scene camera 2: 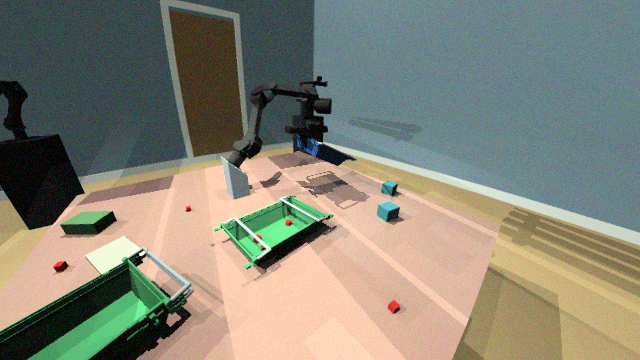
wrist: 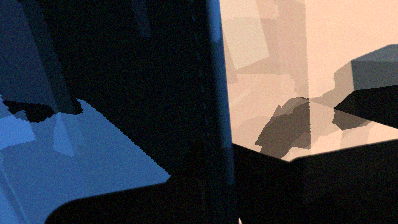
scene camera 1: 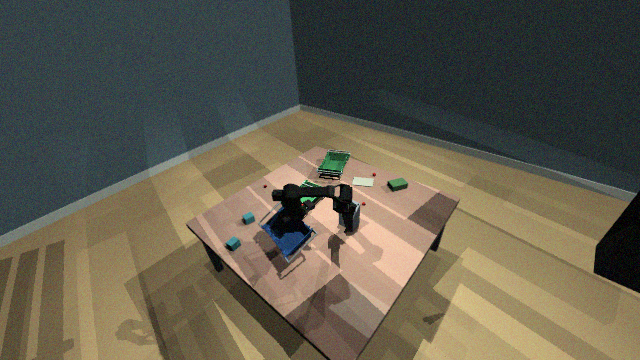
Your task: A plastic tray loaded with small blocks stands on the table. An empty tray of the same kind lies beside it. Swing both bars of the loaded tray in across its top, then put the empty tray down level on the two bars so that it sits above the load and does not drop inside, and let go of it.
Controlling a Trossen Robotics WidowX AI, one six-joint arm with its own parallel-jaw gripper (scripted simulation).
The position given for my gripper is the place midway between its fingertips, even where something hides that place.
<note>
In view: my gripper [wrist: 207,147], a blue tray [scene camera 1: 289,238], a white sheet [scene camera 2: 111,255] and a green block [scene camera 2: 90,222].
The blue tray shows as well in scene camera 2 [scene camera 2: 320,150] and in the wrist view [wrist: 103,103]. The wrist view does not show the white sheet: it is out of frame. The wrist view misses the green block: it is out of frame.
</note>
